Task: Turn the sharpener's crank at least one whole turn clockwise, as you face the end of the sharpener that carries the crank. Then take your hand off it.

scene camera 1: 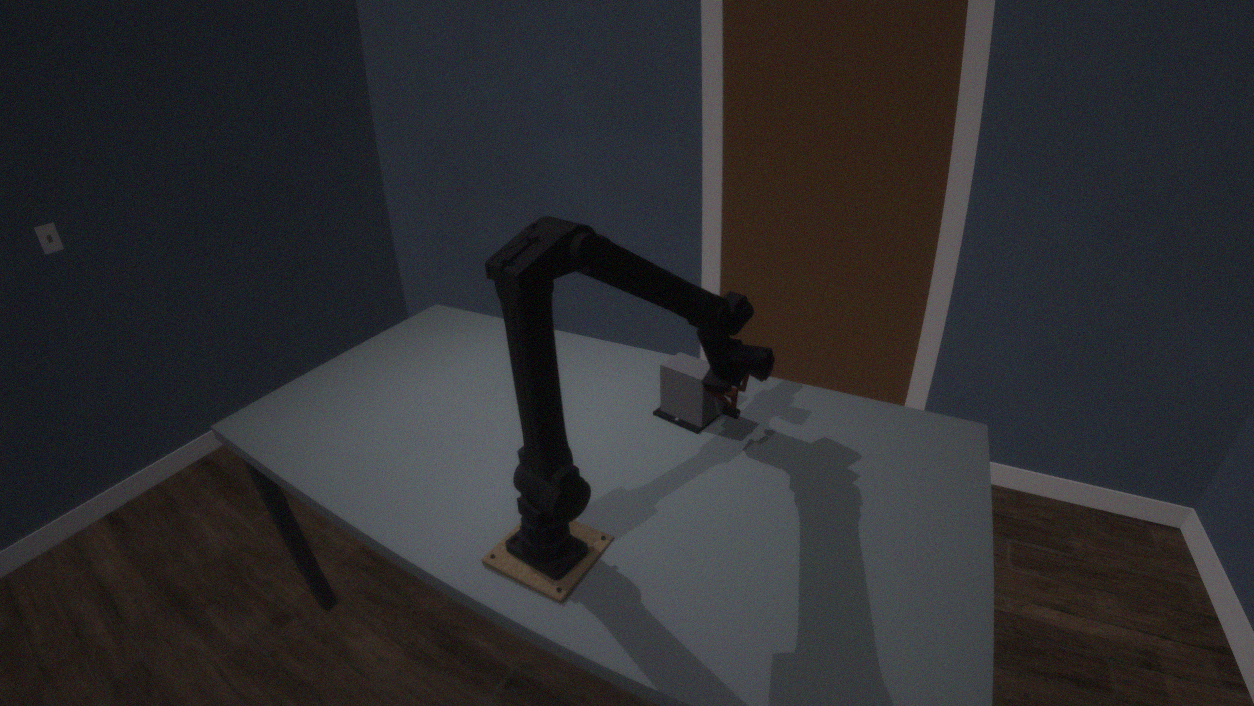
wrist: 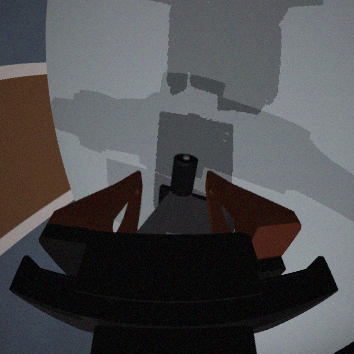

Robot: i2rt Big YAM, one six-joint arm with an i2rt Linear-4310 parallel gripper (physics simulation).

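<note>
There's my gripper, which I can see in the wrist view as well, and there's a black crank handle that I can see too.
</note>
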